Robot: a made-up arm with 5 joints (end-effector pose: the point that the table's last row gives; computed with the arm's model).
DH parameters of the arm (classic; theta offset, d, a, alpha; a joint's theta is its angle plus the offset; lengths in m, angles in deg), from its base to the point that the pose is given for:
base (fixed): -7.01 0 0.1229 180
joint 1: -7.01 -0.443 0.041 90
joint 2: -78.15 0 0.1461 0
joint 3: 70.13 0 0.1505 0
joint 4: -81.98 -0.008 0 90
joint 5: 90 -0.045 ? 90
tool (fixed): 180 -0.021 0 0
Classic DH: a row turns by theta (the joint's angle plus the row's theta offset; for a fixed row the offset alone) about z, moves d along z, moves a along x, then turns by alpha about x.
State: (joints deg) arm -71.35 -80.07 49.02 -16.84 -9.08
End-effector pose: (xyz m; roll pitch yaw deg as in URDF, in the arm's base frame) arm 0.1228 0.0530 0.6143 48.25 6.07 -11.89
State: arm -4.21 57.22 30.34 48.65 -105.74
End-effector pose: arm 0.3146 0.0044 0.2939 -74.20 -44.01 162.05
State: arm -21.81 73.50 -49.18 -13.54 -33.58
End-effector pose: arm 0.4605 0.1477 0.4011 -12.87 32.91 -75.27
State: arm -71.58 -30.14 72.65 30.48 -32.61
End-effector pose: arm 0.1388 0.1152 0.4524 -75.55 9.07 -49.88
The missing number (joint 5, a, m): 0.026
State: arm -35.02 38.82 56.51 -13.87 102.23
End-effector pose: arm 0.2619 0.0415 0.3376 -91.82 -8.34 47.38
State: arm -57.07 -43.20 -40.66 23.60 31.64
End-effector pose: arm 0.1247 -0.0051 0.7416 64.06 -15.08 -61.08
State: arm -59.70 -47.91 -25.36 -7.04 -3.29
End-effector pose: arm 0.1077 -0.0014 0.7510 80.33 0.55 -27.06
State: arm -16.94 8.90 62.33 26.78 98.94
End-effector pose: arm 0.2579 -0.0079 0.4038 -88.75 7.91 25.97
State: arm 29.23 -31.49 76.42 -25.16 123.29
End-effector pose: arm 0.2344 -0.1236 0.4654 -146.78 -51.87 33.52
